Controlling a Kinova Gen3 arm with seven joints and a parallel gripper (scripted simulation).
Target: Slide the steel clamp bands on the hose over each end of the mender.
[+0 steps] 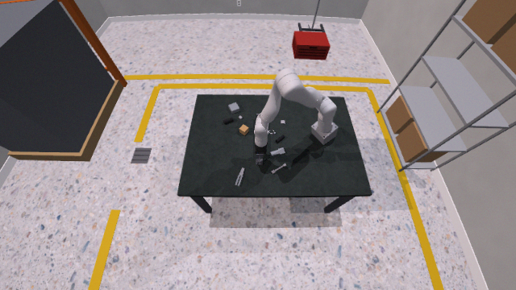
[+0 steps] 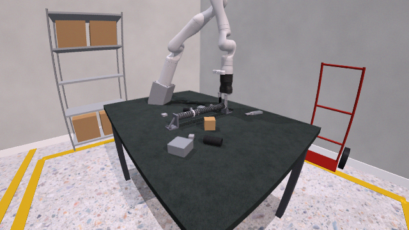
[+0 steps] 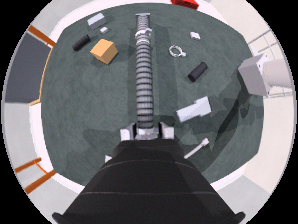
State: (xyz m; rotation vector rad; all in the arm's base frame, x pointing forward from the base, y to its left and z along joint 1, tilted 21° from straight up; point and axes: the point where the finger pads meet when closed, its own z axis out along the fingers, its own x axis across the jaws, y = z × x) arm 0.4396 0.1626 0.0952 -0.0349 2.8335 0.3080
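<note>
The tan cube is 130 mm ahead of my hand, 200 mm to the right of it and 60 mm below it. Round my hand: black cylinder (140 mm behind, 150 mm to the right, 70 mm below); grey tool (120 mm ahead, 150 mm to the left, 80 mm below); grey cube (170 mm ahead, 330 mm to the right, 70 mm below).
</note>
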